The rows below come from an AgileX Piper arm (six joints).
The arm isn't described. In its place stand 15 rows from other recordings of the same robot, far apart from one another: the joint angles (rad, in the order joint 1, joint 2, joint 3, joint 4, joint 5, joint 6), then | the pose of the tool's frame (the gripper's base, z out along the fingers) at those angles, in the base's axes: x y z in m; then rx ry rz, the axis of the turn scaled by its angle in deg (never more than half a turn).
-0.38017, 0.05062, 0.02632, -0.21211, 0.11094, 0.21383 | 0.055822 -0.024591 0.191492 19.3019 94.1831 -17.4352
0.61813, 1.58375, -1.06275, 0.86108, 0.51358, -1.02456 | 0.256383 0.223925 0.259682 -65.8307 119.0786 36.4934
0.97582, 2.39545, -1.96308, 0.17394, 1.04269, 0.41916 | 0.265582 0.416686 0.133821 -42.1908 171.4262 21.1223
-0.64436, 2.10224, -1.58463, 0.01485, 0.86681, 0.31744 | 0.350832 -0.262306 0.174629 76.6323 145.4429 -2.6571
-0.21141, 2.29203, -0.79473, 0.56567, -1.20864, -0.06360 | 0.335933 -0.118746 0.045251 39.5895 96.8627 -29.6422
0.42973, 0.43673, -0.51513, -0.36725, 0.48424, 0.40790 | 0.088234 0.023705 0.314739 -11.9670 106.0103 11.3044
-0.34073, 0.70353, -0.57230, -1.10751, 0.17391, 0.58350 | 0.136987 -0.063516 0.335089 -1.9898 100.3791 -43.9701
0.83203, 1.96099, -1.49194, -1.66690, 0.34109, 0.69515 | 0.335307 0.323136 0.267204 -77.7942 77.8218 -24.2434
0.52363, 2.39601, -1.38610, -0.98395, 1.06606, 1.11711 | 0.374349 0.139558 0.037865 -7.2322 151.7604 -62.5733
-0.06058, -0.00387, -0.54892, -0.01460, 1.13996, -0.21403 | -0.014741 -0.000315 0.284284 -9.0118 118.6005 -10.6522
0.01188, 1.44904, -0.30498, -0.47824, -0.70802, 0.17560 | 0.225845 0.029921 0.166084 -23.0118 110.0494 10.1620
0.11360, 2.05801, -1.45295, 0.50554, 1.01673, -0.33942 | 0.396328 0.082937 0.166909 -16.3027 170.4713 37.1233
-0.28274, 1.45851, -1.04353, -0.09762, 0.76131, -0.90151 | 0.280105 -0.087749 0.267676 -52.0167 148.7195 -27.1300
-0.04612, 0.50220, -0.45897, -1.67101, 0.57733, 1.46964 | 0.094175 -0.053817 0.334086 19.8167 84.3113 -36.2680
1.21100, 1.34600, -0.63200, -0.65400, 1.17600, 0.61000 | 0.111177 0.150406 0.203107 -70.3613 139.9300 -42.4434
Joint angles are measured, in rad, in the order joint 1, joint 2, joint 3, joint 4, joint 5, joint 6. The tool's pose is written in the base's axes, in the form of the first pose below.
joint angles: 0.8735, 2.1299, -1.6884, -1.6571, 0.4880, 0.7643
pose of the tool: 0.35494 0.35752 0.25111 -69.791 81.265 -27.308
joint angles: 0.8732, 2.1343, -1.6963, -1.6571, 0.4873, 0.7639
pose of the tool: 0.35584 0.35845 0.25141 -69.648 81.154 -27.252
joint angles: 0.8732, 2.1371, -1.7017, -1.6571, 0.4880, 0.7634
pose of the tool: 0.35641 0.35904 0.25174 -69.516 81.081 -27.275
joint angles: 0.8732, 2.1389, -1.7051, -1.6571, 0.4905, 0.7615
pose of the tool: 0.35684 0.35925 0.25197 -69.431 81.027 -27.463
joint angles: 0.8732, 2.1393, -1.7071, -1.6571, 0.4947, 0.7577
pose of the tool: 0.35714 0.35908 0.25250 -69.369 80.947 -27.817
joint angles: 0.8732, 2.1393, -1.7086, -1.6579, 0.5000, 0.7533
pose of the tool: 0.35743 0.35877 0.25312 -69.317 80.833 -28.283
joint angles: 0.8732, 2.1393, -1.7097, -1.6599, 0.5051, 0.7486
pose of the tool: 0.35768 0.35846 0.25367 -69.333 80.656 -28.798
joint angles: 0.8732, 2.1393, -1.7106, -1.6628, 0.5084, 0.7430
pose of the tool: 0.35787 0.35829 0.25414 -69.482 80.375 -29.288
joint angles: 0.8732, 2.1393, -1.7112, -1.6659, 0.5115, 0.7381
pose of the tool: 0.35803 0.35812 0.25453 -69.627 80.109 -29.749
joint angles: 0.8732, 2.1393, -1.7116, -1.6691, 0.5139, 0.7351
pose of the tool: 0.35816 0.35800 0.25485 -69.725 79.887 -30.105
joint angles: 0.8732, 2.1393, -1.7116, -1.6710, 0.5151, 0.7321
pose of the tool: 0.35821 0.35793 0.25496 -69.855 79.720 -30.355
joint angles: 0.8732, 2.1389, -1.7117, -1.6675, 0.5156, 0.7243
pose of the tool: 0.35818 0.35780 0.25505 -70.069 79.654 -30.562
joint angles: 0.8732, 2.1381, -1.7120, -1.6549, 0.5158, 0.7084
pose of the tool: 0.35805 0.35755 0.25503 -70.408 79.784 -30.742
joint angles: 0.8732, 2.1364, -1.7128, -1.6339, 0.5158, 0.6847
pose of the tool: 0.35781 0.35715 0.25525 -70.837 80.061 -30.895
